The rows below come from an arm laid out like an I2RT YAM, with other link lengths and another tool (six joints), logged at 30 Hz.
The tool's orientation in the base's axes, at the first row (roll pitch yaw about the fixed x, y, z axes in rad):
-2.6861, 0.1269, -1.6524
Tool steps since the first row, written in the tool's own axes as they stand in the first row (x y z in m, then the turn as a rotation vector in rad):
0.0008, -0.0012, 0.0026, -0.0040, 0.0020, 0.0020
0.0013, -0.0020, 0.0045, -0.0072, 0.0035, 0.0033
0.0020, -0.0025, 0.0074, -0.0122, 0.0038, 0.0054
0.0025, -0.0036, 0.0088, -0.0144, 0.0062, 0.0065
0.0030, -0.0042, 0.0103, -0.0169, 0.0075, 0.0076
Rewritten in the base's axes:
0.0022, -0.0007, -0.0019, -0.0006, 0.0044, -0.0021
0.0037, -0.0012, -0.0033, -0.0011, 0.0078, -0.0036
0.0054, -0.0017, -0.0058, 0.0000, 0.0130, -0.0049
0.0069, -0.0023, -0.0066, -0.0014, 0.0155, -0.0067
0.0081, -0.0027, -0.0077, -0.0019, 0.0183, -0.0079

